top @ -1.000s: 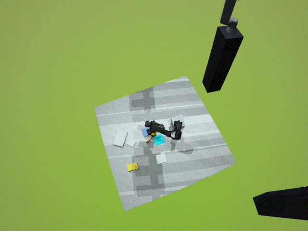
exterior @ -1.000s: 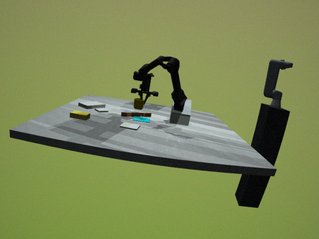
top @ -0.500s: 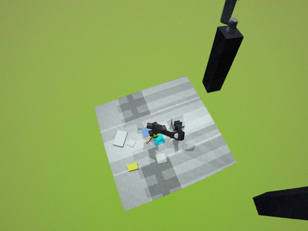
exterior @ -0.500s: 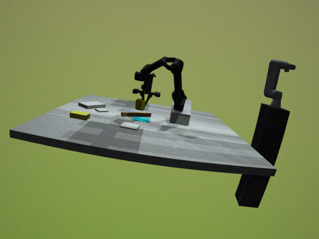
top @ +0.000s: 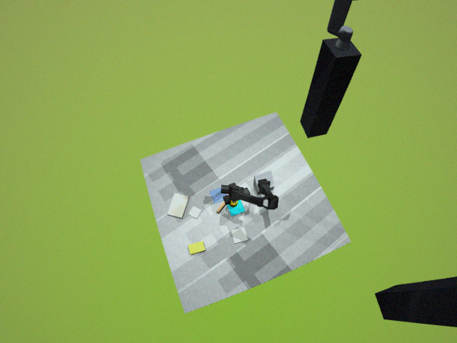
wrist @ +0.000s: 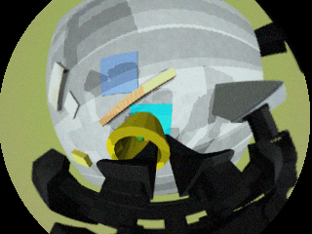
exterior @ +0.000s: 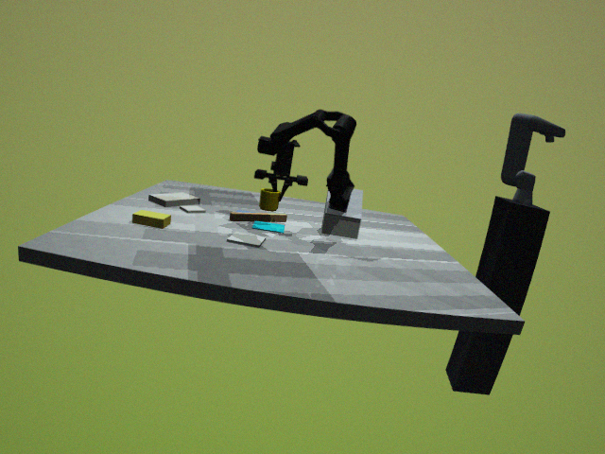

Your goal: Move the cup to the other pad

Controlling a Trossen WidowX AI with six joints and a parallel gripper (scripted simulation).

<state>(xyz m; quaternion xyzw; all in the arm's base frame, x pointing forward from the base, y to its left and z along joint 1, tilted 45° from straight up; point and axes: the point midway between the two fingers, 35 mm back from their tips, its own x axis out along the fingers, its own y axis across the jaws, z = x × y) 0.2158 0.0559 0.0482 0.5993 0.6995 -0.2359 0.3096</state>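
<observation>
My gripper tip is now 10 mm short of the cyan pad, 20 mm to the right of it and 100 mm above it. From my gripper tip the other things lie so: green marble 30 mm ahead, 20 mm to the left, 20 mm below; yellow cup 20 mm ahead; brown wooden bar 70 mm ahead, 50 mm to the right, 90 mm below.
</observation>
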